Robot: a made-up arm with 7 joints.
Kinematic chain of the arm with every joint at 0, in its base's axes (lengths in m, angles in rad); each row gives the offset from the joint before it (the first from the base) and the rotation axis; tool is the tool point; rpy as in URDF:
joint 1: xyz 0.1 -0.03 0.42 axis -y
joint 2: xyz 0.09 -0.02 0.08 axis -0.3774 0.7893 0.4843
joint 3: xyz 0.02 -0.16 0 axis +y
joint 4: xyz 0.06 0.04 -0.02 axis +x
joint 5: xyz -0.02 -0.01 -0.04 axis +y
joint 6: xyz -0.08 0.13 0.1 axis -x
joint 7: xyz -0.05 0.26 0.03 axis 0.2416 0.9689 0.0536
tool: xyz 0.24 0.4 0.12 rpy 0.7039 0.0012 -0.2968
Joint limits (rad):
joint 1: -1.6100..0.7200
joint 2: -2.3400..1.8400
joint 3: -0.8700..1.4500
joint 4: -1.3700..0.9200
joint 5: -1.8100..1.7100
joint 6: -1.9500..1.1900
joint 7: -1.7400..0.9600
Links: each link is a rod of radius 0.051 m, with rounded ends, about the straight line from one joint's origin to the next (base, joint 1, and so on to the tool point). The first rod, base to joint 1, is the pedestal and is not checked.
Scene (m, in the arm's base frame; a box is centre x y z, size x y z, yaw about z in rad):
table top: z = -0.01
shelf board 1: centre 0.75 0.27 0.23 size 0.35 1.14 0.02 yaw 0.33
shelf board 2: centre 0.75 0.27 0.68 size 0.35 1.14 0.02 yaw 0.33
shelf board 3: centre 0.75 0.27 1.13 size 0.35 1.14 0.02 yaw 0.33
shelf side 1: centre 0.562 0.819 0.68 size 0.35 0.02 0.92 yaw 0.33
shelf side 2: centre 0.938 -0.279 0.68 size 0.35 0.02 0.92 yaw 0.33
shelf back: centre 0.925 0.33 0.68 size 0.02 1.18 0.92 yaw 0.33
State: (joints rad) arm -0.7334 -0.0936 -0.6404 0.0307 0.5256 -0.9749 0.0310
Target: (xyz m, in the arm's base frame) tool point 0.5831 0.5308 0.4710
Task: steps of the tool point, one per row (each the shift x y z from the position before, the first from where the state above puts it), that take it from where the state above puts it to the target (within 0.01 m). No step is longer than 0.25 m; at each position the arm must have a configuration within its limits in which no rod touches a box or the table.
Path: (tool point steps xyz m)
1: -0.1326 0.1603 -0.0178
2: -0.1800 0.1120 -0.0238
3: -0.2092 0.0422 -0.0186
4: -0.2112 -0.0338 -0.0093
5: -0.1866 -0.0989 -0.0045
6: -0.1451 -0.1386 -0.0090
7: 0.0869 0.1492 -0.0616
8: 0.1228 0.1403 -0.0938
9: 0.1607 0.1018 -0.1112
10: 0.1909 0.0441 -0.1059
11: 0.2057 -0.0209 -0.0781
12: 0.0504 -0.0323 0.0506
13: 0.0690 -0.0479 0.0333

